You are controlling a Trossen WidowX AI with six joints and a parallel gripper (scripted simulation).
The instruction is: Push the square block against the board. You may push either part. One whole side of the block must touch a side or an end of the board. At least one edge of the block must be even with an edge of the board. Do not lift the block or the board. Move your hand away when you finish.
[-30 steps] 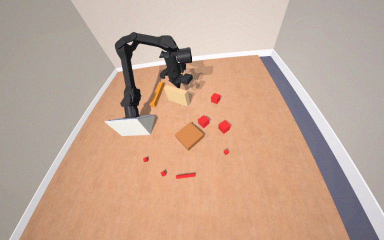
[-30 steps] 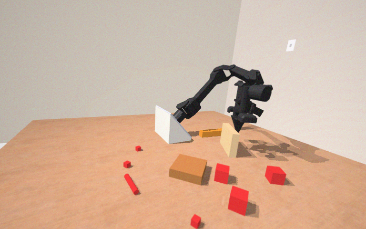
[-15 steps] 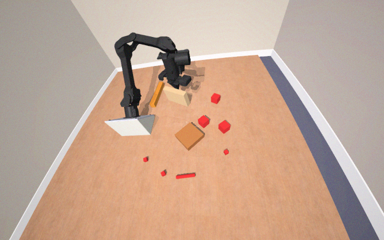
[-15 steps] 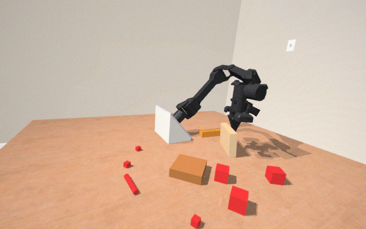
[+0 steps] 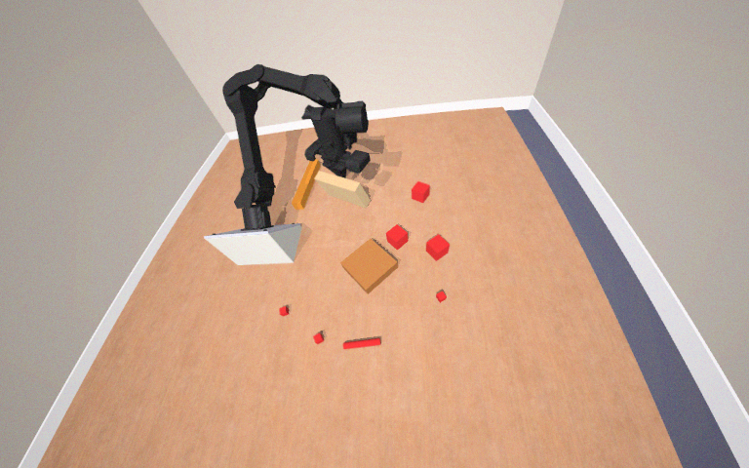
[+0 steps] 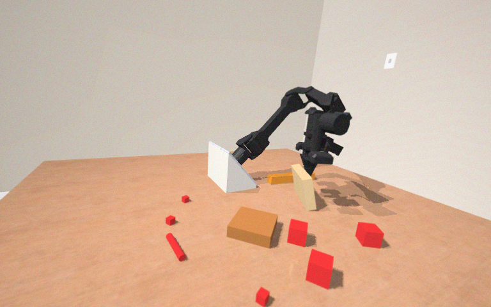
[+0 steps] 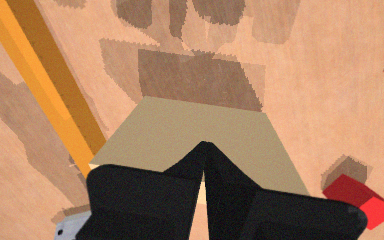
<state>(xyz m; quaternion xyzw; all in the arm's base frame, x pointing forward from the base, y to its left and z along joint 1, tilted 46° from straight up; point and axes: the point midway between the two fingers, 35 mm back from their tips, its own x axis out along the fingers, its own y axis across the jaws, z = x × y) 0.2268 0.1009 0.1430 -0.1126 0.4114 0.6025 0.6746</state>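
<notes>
Now: the pale board 1 cm behind my gripper tip, 1 cm to the right of it and 3 cm below it. Also, from my gripper tip: red rod 9 cm ahead, 44 cm to the right, 8 cm below; orange bar 17 cm behind, 7 cm to the left, 7 cm below; brown square block 9 cm ahead, 25 cm to the right, 7 cm below.
</notes>
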